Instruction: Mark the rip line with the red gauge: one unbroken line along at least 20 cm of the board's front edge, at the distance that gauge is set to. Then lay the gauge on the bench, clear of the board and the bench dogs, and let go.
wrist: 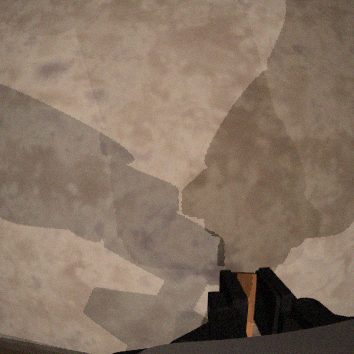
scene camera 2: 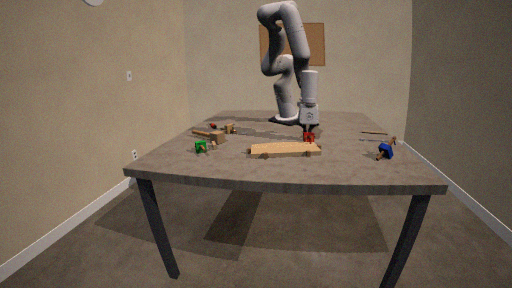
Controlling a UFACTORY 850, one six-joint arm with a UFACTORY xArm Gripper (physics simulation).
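Note:
The red gauge point(scene camera 2: 309, 136) stands at the back edge of the pale board point(scene camera 2: 285, 148), near its right end; its orange-brown wooden beam shows in the wrist view point(wrist: 251, 310). My gripper point(scene camera 2: 306, 130) point(wrist: 242, 293) points down and is shut on that beam, one black finger on each side. In the wrist view the red head is hidden. The board lies flat, with small brown bench dogs point(scene camera 2: 265, 156) point(scene camera 2: 308, 154) at its front edge. Whether a line is marked on the board cannot be told at this size.
A green gauge point(scene camera 2: 200, 146) and a wooden mallet point(scene camera 2: 217, 137) lie left of the board, with another wooden tool point(scene camera 2: 229, 128) and a small red item point(scene camera 2: 213, 125) farther back. A blue gauge point(scene camera 2: 385, 150) lies at the right, a thin wooden stick point(scene camera 2: 374, 133) behind it.

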